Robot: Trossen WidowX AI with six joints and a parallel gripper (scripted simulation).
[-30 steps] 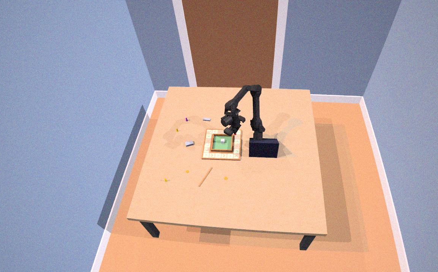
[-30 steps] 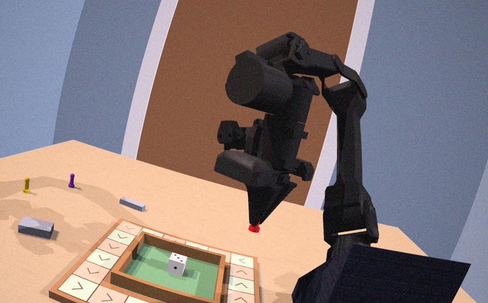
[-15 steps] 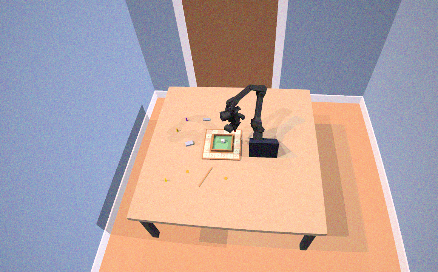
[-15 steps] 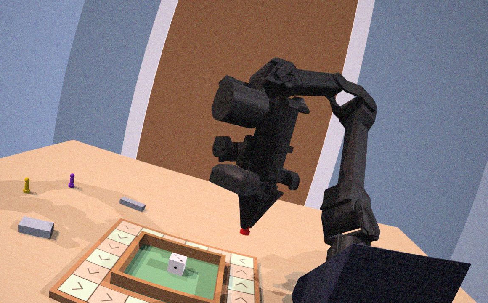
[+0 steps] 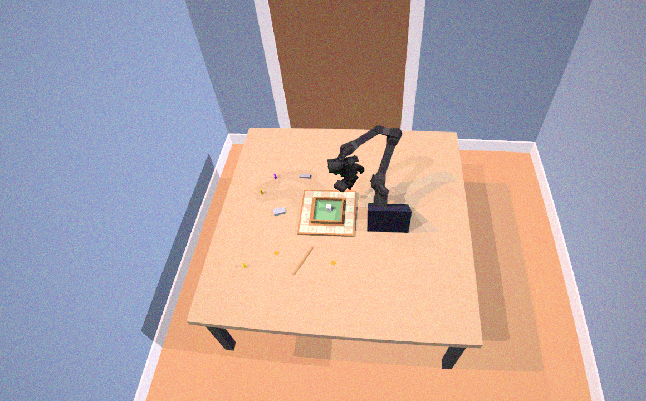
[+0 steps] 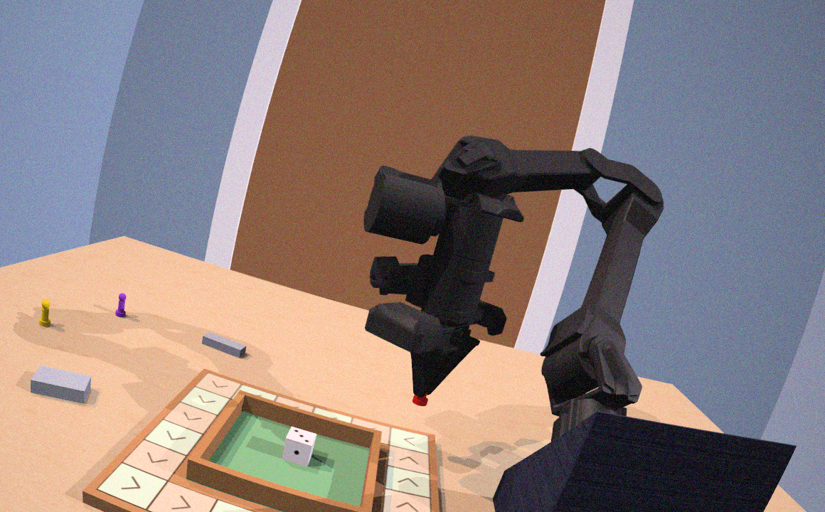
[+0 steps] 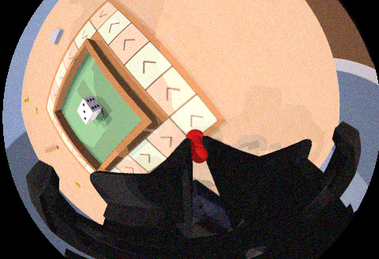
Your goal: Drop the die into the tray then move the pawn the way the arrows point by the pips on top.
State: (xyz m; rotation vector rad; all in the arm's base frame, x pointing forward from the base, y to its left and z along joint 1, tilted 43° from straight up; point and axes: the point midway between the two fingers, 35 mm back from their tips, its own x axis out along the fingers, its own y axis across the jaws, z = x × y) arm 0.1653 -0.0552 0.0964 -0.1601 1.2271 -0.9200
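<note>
The white die lies 100 mm to the left of my gripper tip, 100 mm ahead of it and 50 mm below it. The rest, counted from my gripper tip: red pawn (10 mm above); purple pawn (440 mm ahead, 100 mm to the right, 60 mm below); dice tray (110 mm to the left, 100 mm ahead, 70 mm below).
</note>
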